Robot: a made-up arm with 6 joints.
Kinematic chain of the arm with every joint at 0, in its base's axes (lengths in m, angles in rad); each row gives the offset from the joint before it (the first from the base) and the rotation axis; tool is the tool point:
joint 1: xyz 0 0 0.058 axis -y
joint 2: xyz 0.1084 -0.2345 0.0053 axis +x
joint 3: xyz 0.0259 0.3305 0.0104 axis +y
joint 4: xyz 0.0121 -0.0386 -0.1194 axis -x
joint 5: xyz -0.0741 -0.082 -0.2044 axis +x
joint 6: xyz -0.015 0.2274 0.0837 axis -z
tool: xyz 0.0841 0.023 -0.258
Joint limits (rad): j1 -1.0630..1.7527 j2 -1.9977..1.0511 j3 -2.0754..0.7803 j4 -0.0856..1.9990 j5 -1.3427..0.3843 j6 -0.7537..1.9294
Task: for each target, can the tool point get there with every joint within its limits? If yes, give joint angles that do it. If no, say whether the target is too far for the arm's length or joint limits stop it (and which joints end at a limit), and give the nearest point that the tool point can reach.
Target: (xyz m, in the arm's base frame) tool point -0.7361 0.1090 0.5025
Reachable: no: joint limits stop it (at a limit: joint 1, joint 3, joint 4, joint 6) | nearest point -0.6144 0.0451 0.4969 | short by 0.138 m
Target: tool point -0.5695 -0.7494 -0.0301
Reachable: no: joint limits stop it (at a limit: joint 1, joint 4, joint 6) | nearest point -0.5083 -0.6999 -0.0322 | short by 0.079 m
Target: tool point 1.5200 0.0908 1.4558
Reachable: no: too far | nearest point 0.6319 -0.1003 0.6391 | short by 1.222 m
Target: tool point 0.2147 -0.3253 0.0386
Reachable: yes | joints 0.4977 0.6644 -1.5257 1.3123 -1.1501 1.5299
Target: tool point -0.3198 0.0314 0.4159
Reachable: no: joint limits stop it (at a limit: joint 1, joint 3, joint 5, joint 6) | nearest point -0.2637 -0.0293 0.4196 | short by 0.083 m
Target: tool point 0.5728 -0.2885 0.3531
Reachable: yes | joints 0.2904 0.7394 -1.7809 0.4512 -0.7490 0.6683
